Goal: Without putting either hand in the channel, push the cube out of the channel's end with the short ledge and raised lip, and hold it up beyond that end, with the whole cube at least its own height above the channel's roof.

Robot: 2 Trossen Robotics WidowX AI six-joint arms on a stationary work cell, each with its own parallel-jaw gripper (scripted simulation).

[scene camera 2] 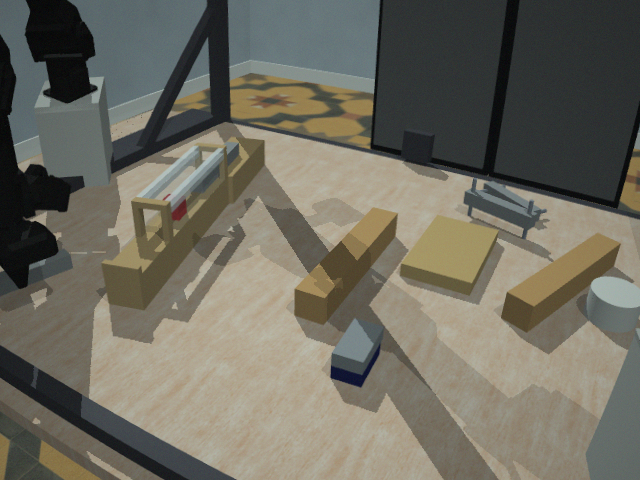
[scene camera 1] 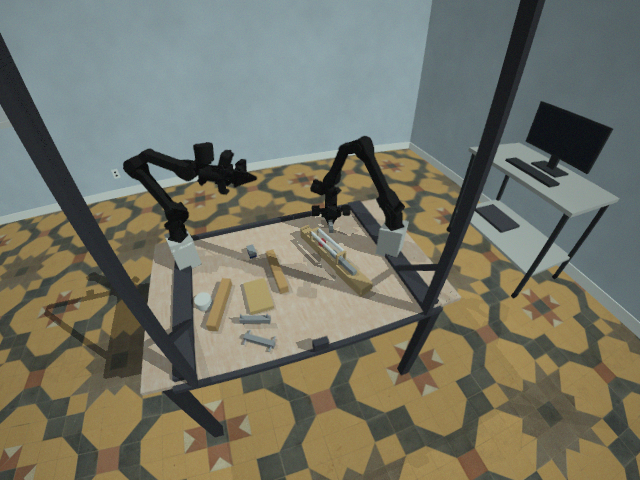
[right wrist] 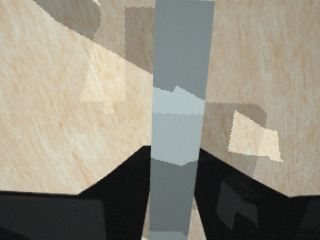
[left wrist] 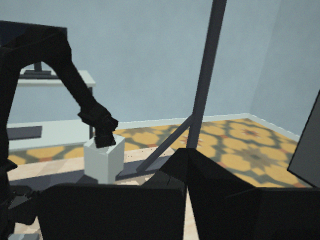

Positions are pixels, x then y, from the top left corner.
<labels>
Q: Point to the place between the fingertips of my right gripper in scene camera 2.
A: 19, 283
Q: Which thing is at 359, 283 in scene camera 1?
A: A channel.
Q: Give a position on a flat tan slab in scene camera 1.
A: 259, 300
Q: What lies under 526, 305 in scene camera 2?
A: A long tan bar.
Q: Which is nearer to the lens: the long tan bar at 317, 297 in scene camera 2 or the flat tan slab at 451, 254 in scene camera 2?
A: The long tan bar.
</labels>
